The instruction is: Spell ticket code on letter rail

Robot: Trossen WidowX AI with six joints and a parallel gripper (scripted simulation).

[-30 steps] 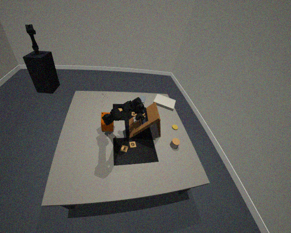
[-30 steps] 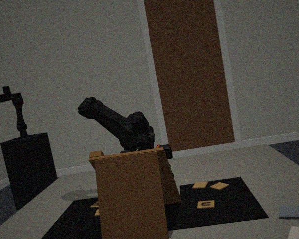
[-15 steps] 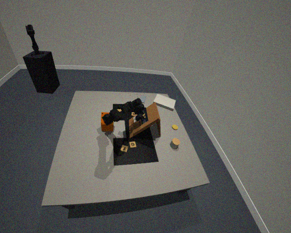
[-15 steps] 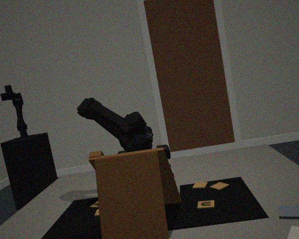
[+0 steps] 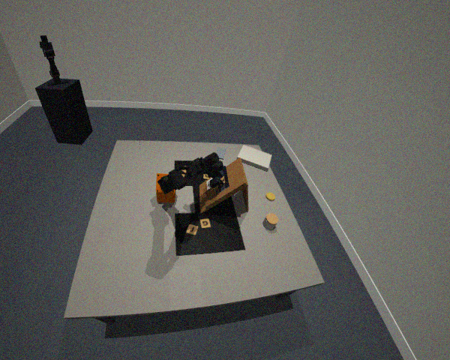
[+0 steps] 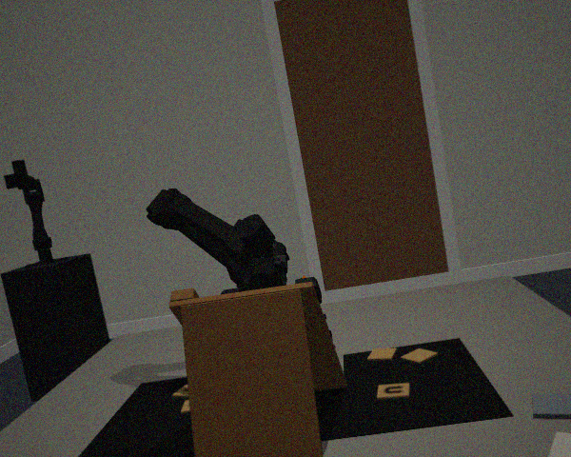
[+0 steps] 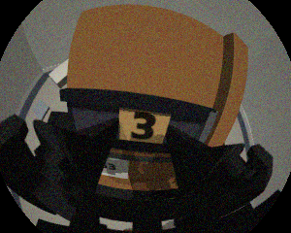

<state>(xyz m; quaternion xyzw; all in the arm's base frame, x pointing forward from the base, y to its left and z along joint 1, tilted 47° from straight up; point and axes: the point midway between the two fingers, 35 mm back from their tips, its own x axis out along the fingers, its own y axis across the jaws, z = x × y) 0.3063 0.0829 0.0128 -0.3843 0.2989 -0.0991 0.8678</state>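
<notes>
Now: the white ticket 60 mm behind my gripper tip, 50 mm to the left of it and 80 mm below it. Also, from my gripper tip: yellow disc 380 mm ahead, 40 mm to the left, 160 mm below; then black mat 130 mm behind, 20 mm to the right, 160 mm below; then grey-blue card 30 mm ahead, 500 mm to the left, 160 mm below.
</notes>
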